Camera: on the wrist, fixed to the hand. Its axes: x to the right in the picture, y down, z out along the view.
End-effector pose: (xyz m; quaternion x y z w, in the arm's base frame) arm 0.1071 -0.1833 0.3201 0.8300 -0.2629 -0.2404 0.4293
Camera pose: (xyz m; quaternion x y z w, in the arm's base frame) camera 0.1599 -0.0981 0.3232 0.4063 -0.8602 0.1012 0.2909
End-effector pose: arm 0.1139 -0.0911 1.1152 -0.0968 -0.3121 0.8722 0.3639
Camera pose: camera 0.1884 -0.0342 1.0795 0.1317 0.0328 -0.9040 0.4054
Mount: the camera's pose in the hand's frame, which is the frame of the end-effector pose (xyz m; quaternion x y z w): -0.0159 -0.0516 -0.0845 0.1664 -0.1111 0.7205 0.6639
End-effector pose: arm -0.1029 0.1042 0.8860 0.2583 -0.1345 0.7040 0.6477
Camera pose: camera -0.0678 0.1415 0.7998 -0.2606 0.2302 -0.9278 0.1352
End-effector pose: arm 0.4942 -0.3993 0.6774 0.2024 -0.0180 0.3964 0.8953
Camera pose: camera 0.5095 -0.4098 0.5788 0.3144 -0.1913 0.8888 0.2731
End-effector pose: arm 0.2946 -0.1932 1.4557 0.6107 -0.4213 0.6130 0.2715
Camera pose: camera 0.2961 -0.0930 1.4582 -0.2152 0.6479 -0.6049 0.4099
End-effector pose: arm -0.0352 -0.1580 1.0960 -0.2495 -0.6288 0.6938 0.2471
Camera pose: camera 0.0338 -0.1006 1.1408 0.5005 0.1497 -0.7710 0.3642
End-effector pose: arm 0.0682 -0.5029 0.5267 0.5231 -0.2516 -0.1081 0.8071
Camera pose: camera 0.1031 -0.4513 0.4481 0.2883 -0.6516 0.4935 0.4987
